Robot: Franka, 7 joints.
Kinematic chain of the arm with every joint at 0, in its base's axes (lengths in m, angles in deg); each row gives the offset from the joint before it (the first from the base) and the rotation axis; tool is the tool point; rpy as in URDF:
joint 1: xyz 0 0 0.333 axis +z
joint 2: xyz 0 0 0 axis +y
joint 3: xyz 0 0 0.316 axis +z
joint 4: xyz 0.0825 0 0 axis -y
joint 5: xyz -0.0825 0 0.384 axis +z
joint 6: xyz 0 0 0 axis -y
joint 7: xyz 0.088 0 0 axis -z
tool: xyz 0 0 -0.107 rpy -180 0 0
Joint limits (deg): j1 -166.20..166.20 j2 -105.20..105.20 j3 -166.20..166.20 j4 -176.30..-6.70 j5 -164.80..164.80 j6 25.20..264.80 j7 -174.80..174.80
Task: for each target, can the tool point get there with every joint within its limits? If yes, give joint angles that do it. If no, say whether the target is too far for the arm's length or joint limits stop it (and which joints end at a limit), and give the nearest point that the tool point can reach.
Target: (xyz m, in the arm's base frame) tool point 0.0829 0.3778 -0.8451
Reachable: no: too far | nearest point 0.0723 0.3293 -0.3580 | short by 0.490 m
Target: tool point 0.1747 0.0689 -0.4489
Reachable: no: joint limits stop it (at a limit: joint 2) | nearest point 0.1882 0.0742 -0.3546 | short by 0.095 m
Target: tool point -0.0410 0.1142 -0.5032
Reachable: no: joint limits stop it (at a limit: joint 2) | nearest point -0.0538 0.1498 -0.3460 | short by 0.162 m
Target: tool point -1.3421 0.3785 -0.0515
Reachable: no: too far | nearest point -0.7960 0.2245 0.1050 | short by 0.589 m
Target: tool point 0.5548 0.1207 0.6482
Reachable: yes | joints 110.78 -26.52 -72.01 -104.97 68.93 199.76 85.05
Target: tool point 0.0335 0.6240 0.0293
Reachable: yes | joints 44.37 85.66 47.36 -101.64 -16.58 213.97 30.79
